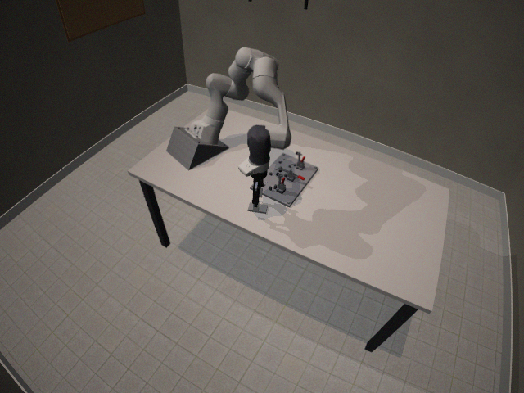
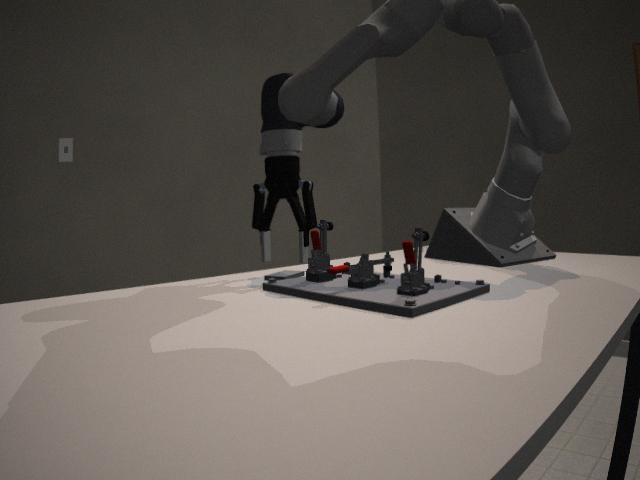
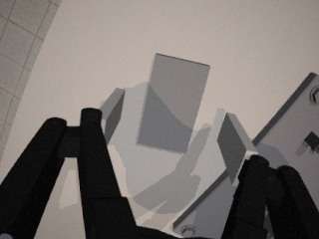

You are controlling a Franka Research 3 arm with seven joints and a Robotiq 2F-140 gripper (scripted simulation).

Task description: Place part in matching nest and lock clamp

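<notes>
The grey block part is 60 mm below my hand. Also, from my hand: fixture 260 mm to the left, 50 mm below, 30 mm behind.
</notes>
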